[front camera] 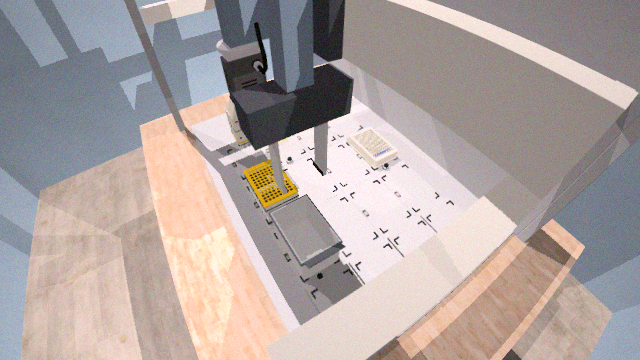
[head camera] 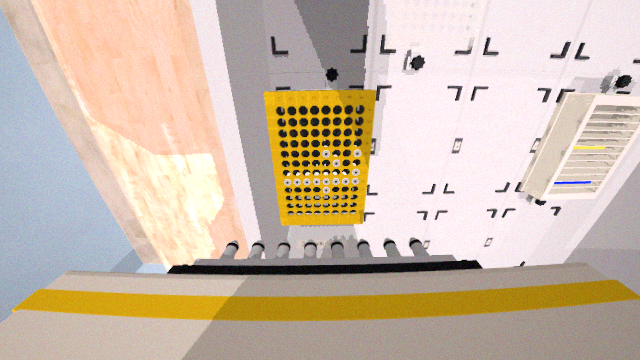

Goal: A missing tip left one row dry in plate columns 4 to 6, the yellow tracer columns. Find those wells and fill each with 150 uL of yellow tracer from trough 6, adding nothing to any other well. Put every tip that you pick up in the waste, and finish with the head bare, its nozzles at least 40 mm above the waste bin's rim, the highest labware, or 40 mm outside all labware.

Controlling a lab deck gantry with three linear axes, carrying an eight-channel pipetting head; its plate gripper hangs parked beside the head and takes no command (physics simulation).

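Note:
The pipetting head [front camera: 245,72] is beyond the yellow tip rack [front camera: 272,203] [head camera: 320,219]. Its nozzles [head camera: 337,247] show no tips in the head view. The rack has many dark holes; one line and several scattered positions show pale rings. The parked plate gripper [front camera: 303,182] is open and empty, its fingers hanging by the rack. The trough carrier [front camera: 372,147] [head camera: 555,145] stands at the right, with a yellow strip [head camera: 590,148] and a blue strip [head camera: 572,182] visible. The well plate [head camera: 430,15] shows partly and faintly at the top; its yellow wells cannot be read.
The grey waste bin [front camera: 322,256] stands in front of the tip rack, close to it in the front view. Dark round knobs [head camera: 331,74] [head camera: 417,62] stand on the deck. A transparent panel and pale rail border the deck's right side.

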